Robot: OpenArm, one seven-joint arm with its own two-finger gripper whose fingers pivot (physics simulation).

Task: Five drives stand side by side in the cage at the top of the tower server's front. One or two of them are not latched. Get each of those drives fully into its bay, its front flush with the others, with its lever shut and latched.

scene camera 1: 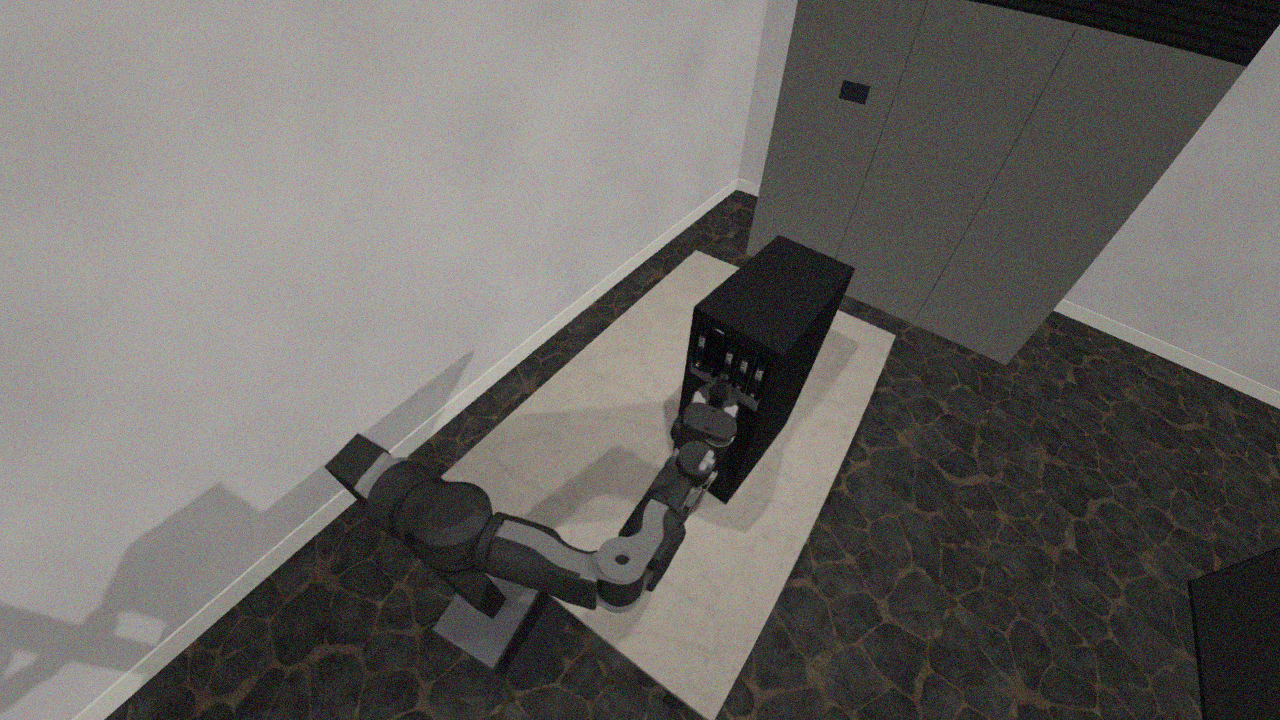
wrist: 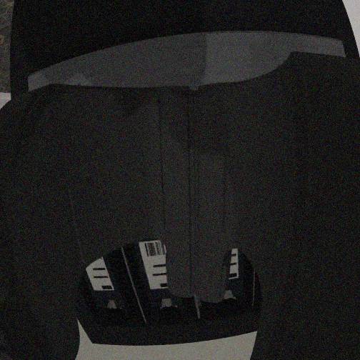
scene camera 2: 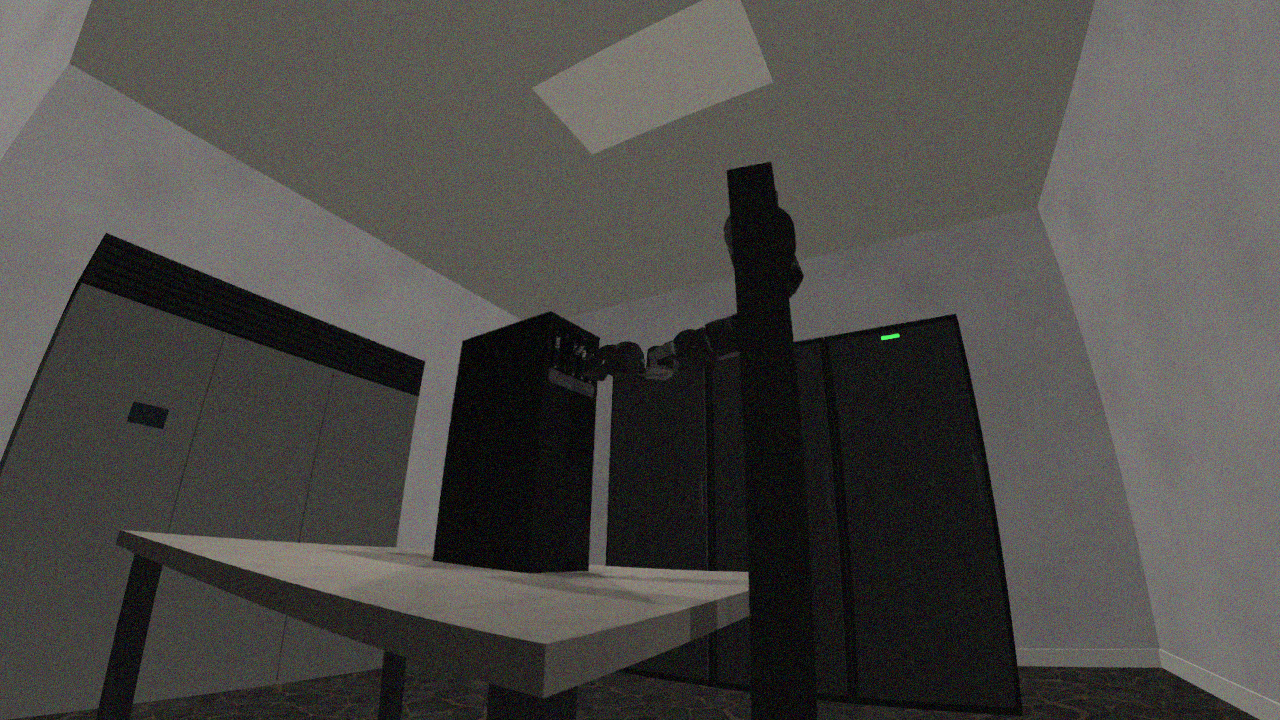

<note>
The pictures show: my gripper, a black tower server, a dark arm post and a drive cage.
My gripper shows as well in the wrist view.
</note>
